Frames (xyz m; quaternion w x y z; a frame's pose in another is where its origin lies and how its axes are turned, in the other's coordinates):
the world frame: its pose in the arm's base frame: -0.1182 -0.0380 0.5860 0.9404 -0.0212 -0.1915 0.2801
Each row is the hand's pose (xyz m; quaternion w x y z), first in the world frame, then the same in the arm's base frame.
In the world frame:
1: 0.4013 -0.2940 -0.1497 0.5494 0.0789 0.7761 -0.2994
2: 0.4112 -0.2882 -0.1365 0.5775 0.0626 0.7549 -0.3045
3: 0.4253 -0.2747 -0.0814 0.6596 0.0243 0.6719 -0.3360
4: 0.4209 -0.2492 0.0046 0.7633 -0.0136 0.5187 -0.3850
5: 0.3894 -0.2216 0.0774 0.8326 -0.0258 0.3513 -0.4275
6: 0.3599 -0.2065 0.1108 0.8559 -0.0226 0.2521 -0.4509
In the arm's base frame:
1: 0.3989 -0.0608 0.6305 0.7508 -0.0975 0.6404 -0.1290
2: 0.3986 -0.0515 0.6453 0.7743 -0.1065 0.6104 -0.1286
3: 0.3819 -0.0363 0.6992 0.8436 -0.1150 0.5052 -0.1408
4: 0.3333 -0.0230 0.7735 0.9247 -0.1005 0.3296 -0.1619
5: 0.2677 -0.0215 0.8259 0.9695 -0.0584 0.1546 -0.1812
6: 0.2247 -0.0268 0.8443 0.9790 -0.0237 0.0573 -0.1940

